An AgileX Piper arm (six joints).
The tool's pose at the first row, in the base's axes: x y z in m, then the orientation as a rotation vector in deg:
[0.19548 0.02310 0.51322 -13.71 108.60 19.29]
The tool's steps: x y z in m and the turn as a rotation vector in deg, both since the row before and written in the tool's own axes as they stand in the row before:
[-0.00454 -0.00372 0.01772 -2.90 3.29 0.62]
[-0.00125 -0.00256 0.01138 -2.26 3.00 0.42]
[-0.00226 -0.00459 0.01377 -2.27 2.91 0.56]
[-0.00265 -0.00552 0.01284 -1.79 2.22 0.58]
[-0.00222 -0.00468 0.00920 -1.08 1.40 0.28]
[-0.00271 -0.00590 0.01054 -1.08 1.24 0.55]
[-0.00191 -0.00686 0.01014 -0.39 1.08 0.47]
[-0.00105 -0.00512 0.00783 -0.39 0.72 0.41]
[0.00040 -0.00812 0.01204 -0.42 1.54 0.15]
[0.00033 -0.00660 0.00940 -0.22 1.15 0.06]
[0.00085 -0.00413 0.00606 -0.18 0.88 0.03]
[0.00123 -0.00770 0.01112 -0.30 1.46 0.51]
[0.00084 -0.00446 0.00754 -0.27 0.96 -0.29]
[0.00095 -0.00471 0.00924 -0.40 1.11 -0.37]
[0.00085 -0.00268 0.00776 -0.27 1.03 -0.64]
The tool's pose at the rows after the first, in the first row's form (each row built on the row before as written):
[0.21387 0.02575 0.51139 -15.77 111.55 22.29]
[0.22490 0.02788 0.50800 -17.57 114.23 24.59]
[0.23882 0.02968 0.50365 -19.23 116.82 27.03]
[0.25228 0.03082 0.49919 -20.40 118.80 29.07]
[0.26224 0.03133 0.49573 -21.20 120.02 30.26]
[0.27387 0.03169 0.49151 -21.67 121.16 31.63]
[0.28511 0.03119 0.48631 -21.78 122.26 32.23]
[0.29338 0.03098 0.48181 -21.82 122.99 32.83]
[0.30493 0.03040 0.47301 -22.45 124.42 33.25]
[0.31389 0.02979 0.46584 -22.93 125.49 33.43]
[0.31913 0.02946 0.46065 -23.32 126.30 33.57]
[0.32889 0.02879 0.45123 -23.47 127.79 34.06]
[0.33498 0.02900 0.44488 -24.29 128.55 34.13]
[0.34205 0.02992 0.43728 -25.33 129.39 34.30]
[0.34724 0.03178 0.43114 -26.58 130.09 34.18]

